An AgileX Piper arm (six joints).
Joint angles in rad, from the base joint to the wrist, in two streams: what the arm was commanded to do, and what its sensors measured. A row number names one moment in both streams.
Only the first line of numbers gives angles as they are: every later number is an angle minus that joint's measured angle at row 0.
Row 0, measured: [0.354 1.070 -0.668 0.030 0.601 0.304]
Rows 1 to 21, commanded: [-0.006 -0.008 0.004 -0.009 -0.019 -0.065]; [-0.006 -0.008 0.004 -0.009 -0.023 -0.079]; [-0.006 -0.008 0.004 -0.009 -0.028 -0.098]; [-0.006 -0.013 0.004 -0.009 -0.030 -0.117]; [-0.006 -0.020 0.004 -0.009 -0.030 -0.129]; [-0.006 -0.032 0.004 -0.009 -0.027 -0.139]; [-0.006 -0.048 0.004 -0.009 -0.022 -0.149]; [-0.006 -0.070 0.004 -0.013 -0.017 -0.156]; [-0.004 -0.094 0.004 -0.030 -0.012 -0.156]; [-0.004 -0.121 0.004 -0.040 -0.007 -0.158]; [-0.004 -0.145 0.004 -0.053 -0.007 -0.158]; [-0.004 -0.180 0.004 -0.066 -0.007 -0.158]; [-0.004 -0.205 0.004 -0.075 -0.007 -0.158]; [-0.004 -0.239 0.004 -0.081 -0.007 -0.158]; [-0.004 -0.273 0.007 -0.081 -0.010 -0.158]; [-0.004 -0.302 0.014 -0.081 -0.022 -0.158]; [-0.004 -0.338 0.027 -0.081 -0.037 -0.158]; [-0.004 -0.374 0.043 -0.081 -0.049 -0.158]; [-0.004 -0.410 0.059 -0.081 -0.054 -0.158]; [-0.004 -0.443 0.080 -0.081 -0.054 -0.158]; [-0.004 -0.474 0.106 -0.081 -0.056 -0.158]
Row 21, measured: [0.000 -0.356 0.035 -0.068 -0.039 -0.153]
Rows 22 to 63, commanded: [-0.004 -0.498 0.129 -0.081 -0.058 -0.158]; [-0.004 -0.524 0.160 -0.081 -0.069 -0.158]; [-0.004 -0.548 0.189 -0.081 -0.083 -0.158]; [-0.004 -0.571 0.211 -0.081 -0.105 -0.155]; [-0.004 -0.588 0.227 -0.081 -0.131 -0.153]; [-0.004 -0.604 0.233 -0.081 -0.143 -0.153]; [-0.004 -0.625 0.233 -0.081 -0.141 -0.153]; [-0.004 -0.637 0.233 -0.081 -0.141 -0.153]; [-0.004 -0.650 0.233 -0.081 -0.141 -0.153]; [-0.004 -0.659 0.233 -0.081 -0.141 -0.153]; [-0.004 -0.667 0.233 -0.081 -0.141 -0.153]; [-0.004 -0.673 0.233 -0.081 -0.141 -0.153]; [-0.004 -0.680 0.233 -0.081 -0.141 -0.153]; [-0.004 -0.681 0.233 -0.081 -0.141 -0.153]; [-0.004 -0.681 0.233 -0.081 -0.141 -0.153]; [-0.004 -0.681 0.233 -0.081 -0.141 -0.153]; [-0.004 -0.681 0.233 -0.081 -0.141 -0.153]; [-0.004 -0.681 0.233 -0.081 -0.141 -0.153]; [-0.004 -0.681 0.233 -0.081 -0.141 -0.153]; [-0.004 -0.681 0.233 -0.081 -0.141 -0.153]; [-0.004 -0.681 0.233 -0.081 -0.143 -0.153]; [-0.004 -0.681 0.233 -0.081 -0.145 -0.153]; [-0.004 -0.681 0.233 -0.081 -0.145 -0.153]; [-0.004 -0.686 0.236 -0.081 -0.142 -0.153]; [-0.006 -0.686 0.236 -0.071 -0.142 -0.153]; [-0.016 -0.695 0.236 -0.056 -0.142 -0.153]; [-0.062 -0.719 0.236 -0.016 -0.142 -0.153]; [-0.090 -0.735 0.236 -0.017 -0.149 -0.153]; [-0.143 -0.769 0.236 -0.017 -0.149 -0.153]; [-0.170 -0.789 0.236 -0.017 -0.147 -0.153]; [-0.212 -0.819 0.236 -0.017 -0.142 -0.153]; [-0.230 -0.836 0.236 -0.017 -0.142 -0.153]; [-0.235 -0.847 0.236 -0.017 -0.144 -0.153]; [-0.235 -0.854 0.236 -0.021 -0.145 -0.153]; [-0.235 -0.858 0.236 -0.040 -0.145 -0.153]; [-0.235 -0.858 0.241 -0.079 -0.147 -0.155]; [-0.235 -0.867 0.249 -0.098 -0.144 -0.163]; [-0.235 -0.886 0.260 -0.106 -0.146 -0.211]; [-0.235 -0.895 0.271 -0.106 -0.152 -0.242]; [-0.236 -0.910 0.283 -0.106 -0.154 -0.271]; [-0.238 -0.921 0.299 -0.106 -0.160 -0.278]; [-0.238 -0.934 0.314 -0.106 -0.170 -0.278]
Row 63, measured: [-0.231 -0.891 0.269 -0.090 -0.140 -0.219]
